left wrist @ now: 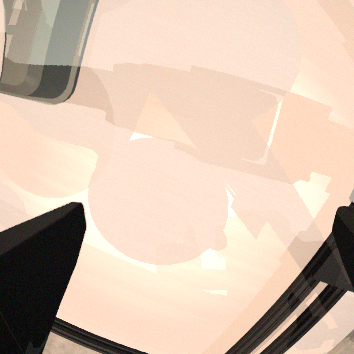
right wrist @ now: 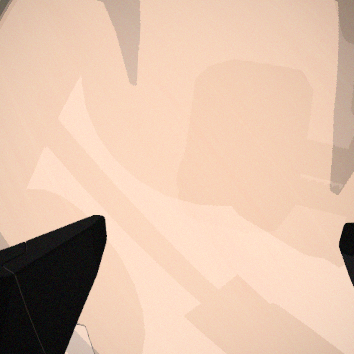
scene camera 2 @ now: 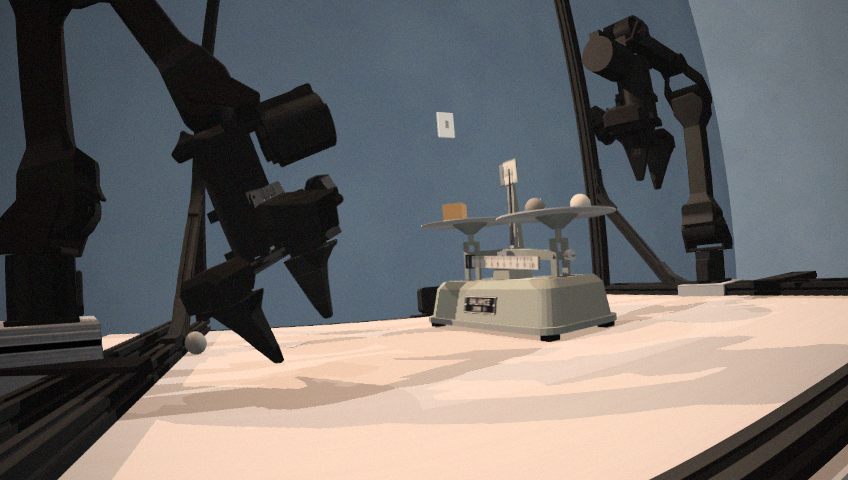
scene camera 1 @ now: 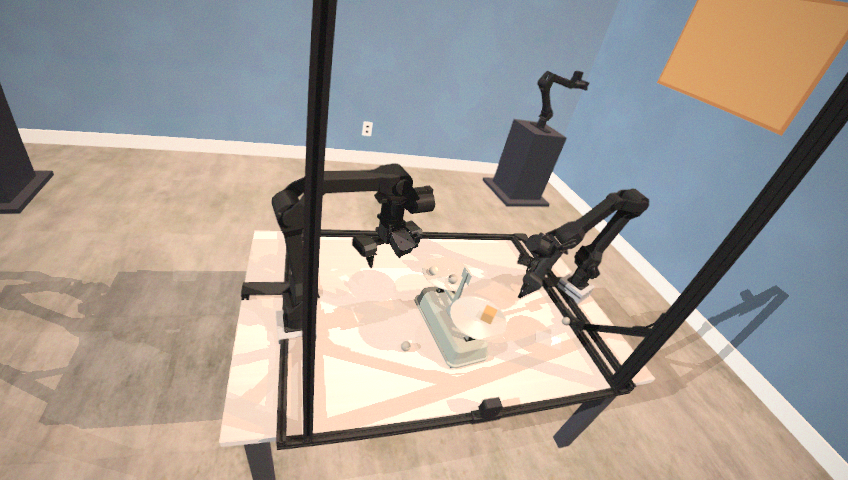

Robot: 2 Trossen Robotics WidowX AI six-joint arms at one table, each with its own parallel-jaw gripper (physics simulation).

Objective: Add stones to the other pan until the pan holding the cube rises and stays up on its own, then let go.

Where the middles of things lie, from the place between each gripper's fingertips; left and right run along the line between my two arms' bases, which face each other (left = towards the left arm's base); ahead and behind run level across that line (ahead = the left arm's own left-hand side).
The balance scale (scene camera 2: 514,301) is 20 cm to the right of my left hand, 11 cm behind it and 7 cm below it.
Right now the balance scale is 80 mm behind my right hand, 300 mm to the left of it and 90 mm above it.
